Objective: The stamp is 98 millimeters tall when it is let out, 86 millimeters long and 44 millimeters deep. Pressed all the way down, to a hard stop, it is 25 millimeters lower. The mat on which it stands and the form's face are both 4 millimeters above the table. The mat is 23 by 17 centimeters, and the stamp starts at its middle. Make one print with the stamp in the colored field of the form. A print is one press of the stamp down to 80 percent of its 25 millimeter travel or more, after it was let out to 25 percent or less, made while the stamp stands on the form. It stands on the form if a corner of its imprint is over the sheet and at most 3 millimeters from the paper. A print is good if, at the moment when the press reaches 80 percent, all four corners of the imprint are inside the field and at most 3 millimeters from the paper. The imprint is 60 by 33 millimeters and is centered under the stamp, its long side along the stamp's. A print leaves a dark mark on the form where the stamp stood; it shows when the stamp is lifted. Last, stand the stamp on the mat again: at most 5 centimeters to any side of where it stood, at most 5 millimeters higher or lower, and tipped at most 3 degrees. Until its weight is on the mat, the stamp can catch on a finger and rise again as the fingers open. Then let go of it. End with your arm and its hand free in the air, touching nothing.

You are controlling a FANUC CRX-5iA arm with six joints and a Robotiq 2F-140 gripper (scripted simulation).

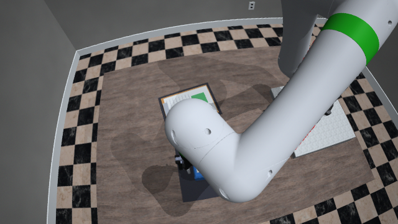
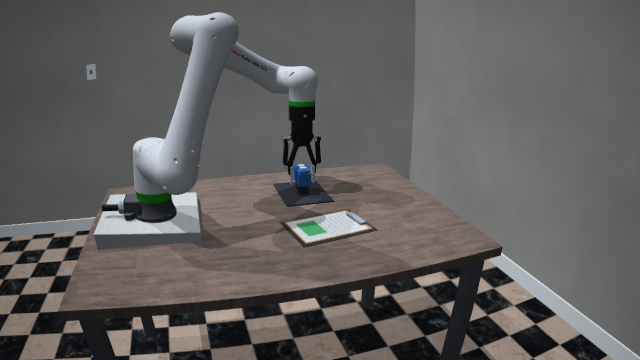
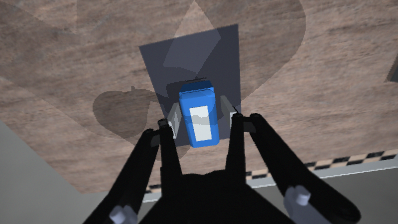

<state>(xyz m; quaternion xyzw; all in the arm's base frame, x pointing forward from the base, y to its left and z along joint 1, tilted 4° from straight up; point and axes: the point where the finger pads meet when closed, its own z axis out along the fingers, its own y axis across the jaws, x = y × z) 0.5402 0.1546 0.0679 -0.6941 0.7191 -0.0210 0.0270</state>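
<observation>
The blue stamp is 20 mm below my hand. Also, from my hand: form (20 mm ahead, 300 mm to the right, 60 mm below); mat (70 mm below).
</observation>
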